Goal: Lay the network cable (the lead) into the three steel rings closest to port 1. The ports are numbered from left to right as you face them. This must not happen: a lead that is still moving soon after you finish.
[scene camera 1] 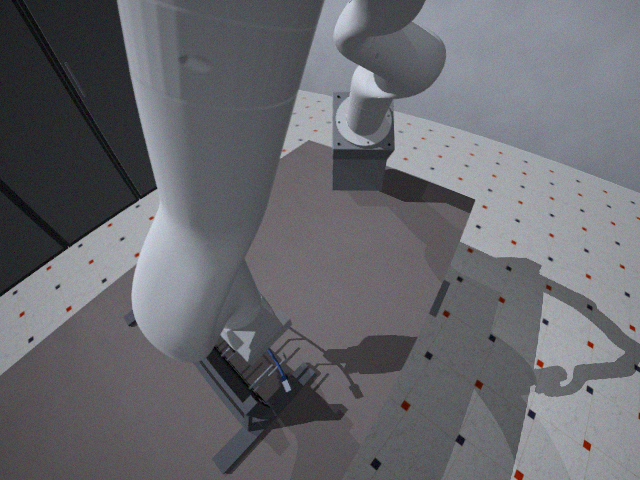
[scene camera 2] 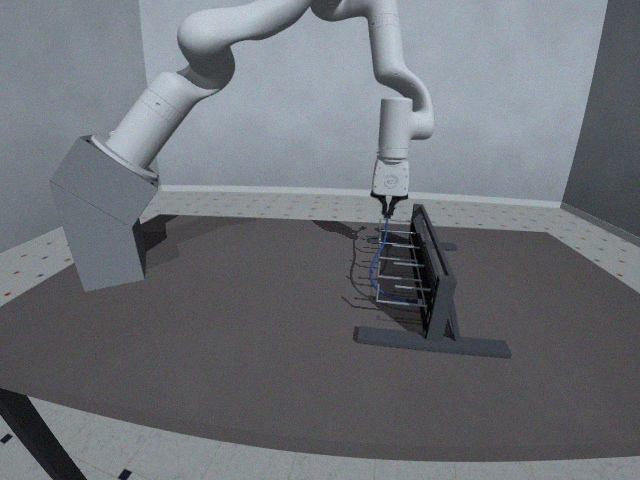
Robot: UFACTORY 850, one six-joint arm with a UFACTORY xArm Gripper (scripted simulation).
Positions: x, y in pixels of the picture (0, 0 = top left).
dark patch panel: scene camera 1 258, 415; scene camera 2 438, 307
